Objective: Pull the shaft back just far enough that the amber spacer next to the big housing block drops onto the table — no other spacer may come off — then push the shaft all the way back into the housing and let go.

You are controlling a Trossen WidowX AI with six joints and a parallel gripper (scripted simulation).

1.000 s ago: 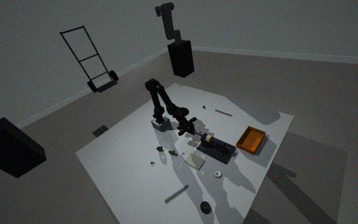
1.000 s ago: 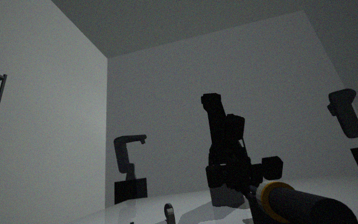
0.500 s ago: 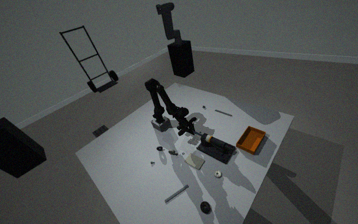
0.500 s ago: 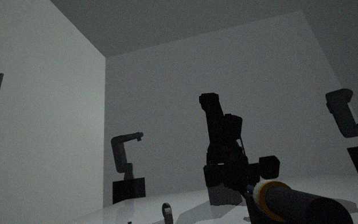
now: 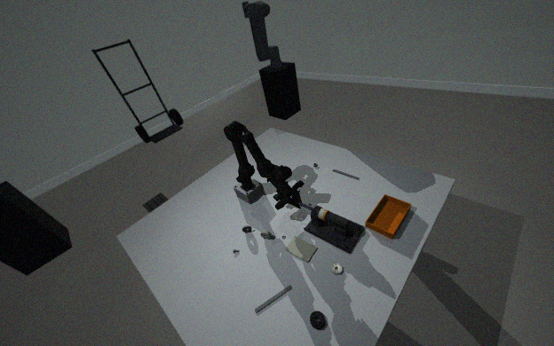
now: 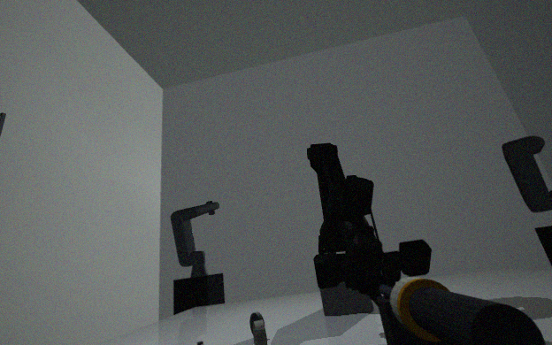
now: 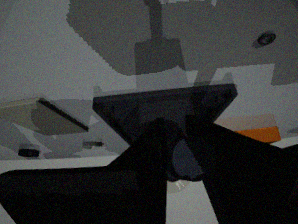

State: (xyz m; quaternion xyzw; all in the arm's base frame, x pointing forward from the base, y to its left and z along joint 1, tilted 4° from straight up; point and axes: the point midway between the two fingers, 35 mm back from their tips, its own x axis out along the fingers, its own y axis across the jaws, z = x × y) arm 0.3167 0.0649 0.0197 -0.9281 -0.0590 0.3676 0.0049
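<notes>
The thin shaft is 60 mm ahead of my gripper tip, 20 mm above it and 10 mm to the left of it. Also, from my gripper tip: pale spacer 130 mm ahead, 20 mm above, 10 mm to the left; then amber spacer 140 mm ahead, 20 mm above, 10 mm to the left; then pale flat plate 150 mm to the right, 120 mm ahead, 50 mm below.
</notes>
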